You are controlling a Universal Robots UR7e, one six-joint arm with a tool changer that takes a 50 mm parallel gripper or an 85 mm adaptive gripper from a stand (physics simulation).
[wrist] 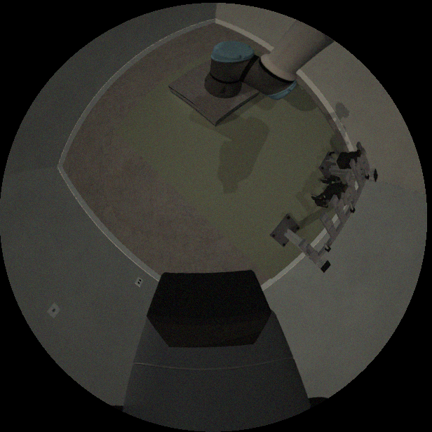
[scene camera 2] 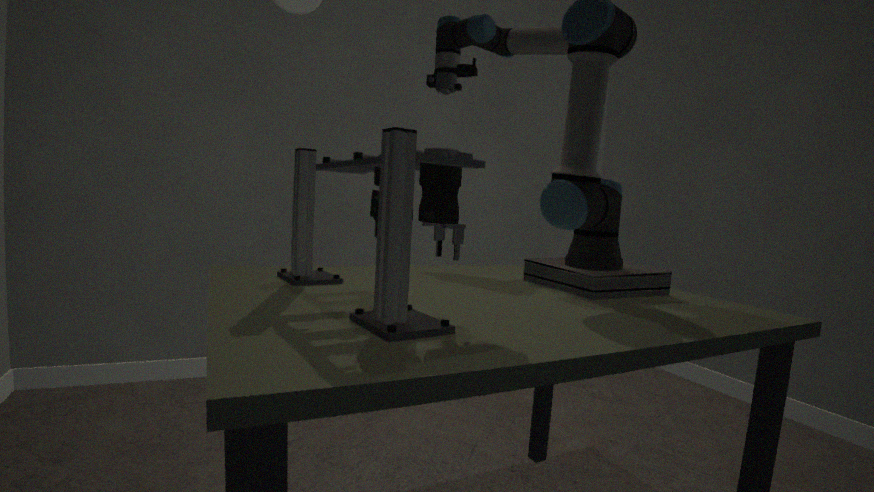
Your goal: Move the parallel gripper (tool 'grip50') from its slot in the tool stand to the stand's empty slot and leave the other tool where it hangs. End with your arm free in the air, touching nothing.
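Note:
Scene camera 2 shows me a parallel gripper (scene camera 2: 439, 206); the wrist view shows me a 85 mm adaptive gripper (wrist: 344, 192).

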